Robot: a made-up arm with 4 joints. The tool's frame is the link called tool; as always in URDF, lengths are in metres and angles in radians.
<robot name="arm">
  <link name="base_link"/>
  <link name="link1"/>
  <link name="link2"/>
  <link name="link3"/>
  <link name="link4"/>
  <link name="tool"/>
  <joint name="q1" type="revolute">
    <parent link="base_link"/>
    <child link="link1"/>
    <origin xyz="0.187 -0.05 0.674"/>
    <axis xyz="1 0 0"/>
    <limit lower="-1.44" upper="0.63"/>
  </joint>
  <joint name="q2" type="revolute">
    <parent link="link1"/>
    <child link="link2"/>
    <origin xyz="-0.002 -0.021 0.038"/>
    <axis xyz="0 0 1"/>
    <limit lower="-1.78" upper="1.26"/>
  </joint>
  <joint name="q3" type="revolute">
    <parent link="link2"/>
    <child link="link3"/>
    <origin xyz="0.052 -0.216 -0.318"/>
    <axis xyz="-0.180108 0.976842 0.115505"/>
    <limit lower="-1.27" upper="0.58"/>
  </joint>
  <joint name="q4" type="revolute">
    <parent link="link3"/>
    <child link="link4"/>
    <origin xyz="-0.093 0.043 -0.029"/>
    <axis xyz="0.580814 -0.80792 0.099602"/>
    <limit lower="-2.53" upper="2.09"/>
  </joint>
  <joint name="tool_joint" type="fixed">
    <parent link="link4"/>
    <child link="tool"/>
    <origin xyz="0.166 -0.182 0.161" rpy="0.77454 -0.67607 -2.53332"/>
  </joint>
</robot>
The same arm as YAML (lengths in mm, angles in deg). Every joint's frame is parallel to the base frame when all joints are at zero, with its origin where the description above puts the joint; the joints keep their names.
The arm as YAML. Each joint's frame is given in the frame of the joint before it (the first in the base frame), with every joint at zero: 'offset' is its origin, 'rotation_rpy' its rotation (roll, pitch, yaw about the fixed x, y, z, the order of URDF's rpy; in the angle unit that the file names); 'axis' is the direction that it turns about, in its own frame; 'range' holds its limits. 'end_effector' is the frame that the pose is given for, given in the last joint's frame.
length_unit: mm
angle_unit: deg
chain:
  - id: q1
    offset: [187.0, -50.0, 674.0]
    rotation_rpy: [0.0, 0.0, 0.0]
    axis: [1.0, 0.0, 0.0]
    range: [-82.51, 36.1]
  - id: q2
    offset: [-2.0, -21.0, 38.0]
    rotation_rpy: [0.0, 0.0, 0.0]
    axis: [0.0, 0.0, 1.0]
    range: [-101.99, 72.19]
  - id: q3
    offset: [52.0, -216.0, -318.0]
    rotation_rpy: [0.0, 0.0, 0.0]
    axis: [-0.180108, 0.976842, 0.115505]
    range: [-72.77, 33.23]
  - id: q4
    offset: [-93.0, 43.0, -29.0]
    rotation_rpy: [0.0, 0.0, 0.0]
    axis: [0.580814, -0.80792, 0.099602]
    range: [-144.96, 119.75]
end_effector:
  offset: [166.0, -182.0, 161.0]
  rotation_rpy: [44.38, -38.74, -145.15]

